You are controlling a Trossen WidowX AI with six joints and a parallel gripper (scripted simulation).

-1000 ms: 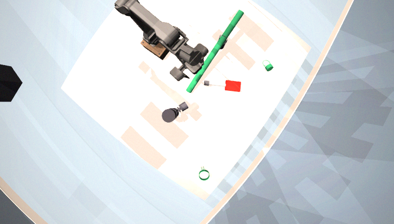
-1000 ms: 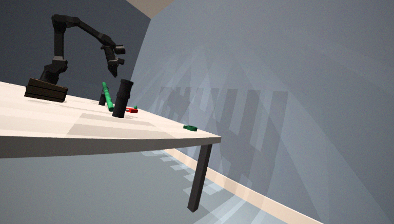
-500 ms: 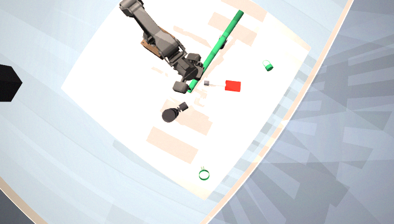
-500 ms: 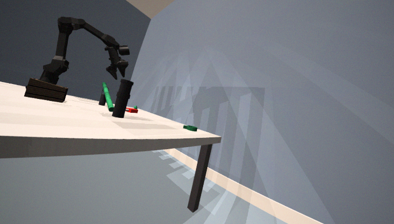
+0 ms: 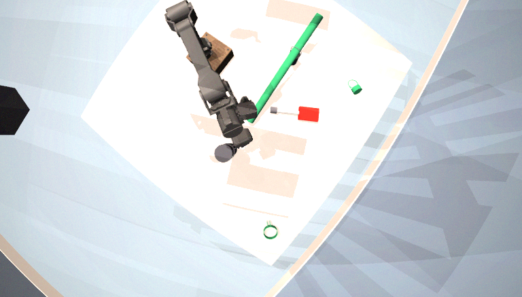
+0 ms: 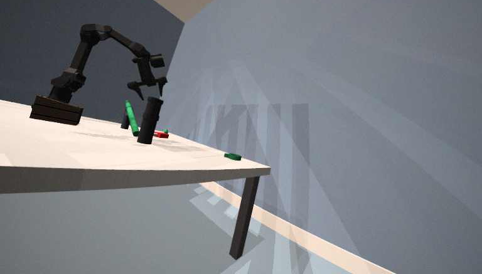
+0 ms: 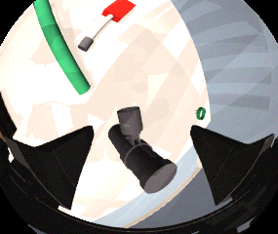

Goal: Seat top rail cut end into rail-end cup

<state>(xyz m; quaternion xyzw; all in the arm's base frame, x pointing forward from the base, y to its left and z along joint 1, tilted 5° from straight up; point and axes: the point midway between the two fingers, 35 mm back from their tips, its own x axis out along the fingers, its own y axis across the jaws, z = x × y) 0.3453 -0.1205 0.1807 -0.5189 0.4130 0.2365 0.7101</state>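
Right now my gripper tip is 2 cm short of the dark rail-end cup, 5 cm to the left of it and 10 cm above it. The rest, counted from my gripper tip: green cup fitting (22 cm ahead, 51 cm to the left, 20 cm below); dark bar (55 cm behind, 59 cm to the left, 20 cm below).
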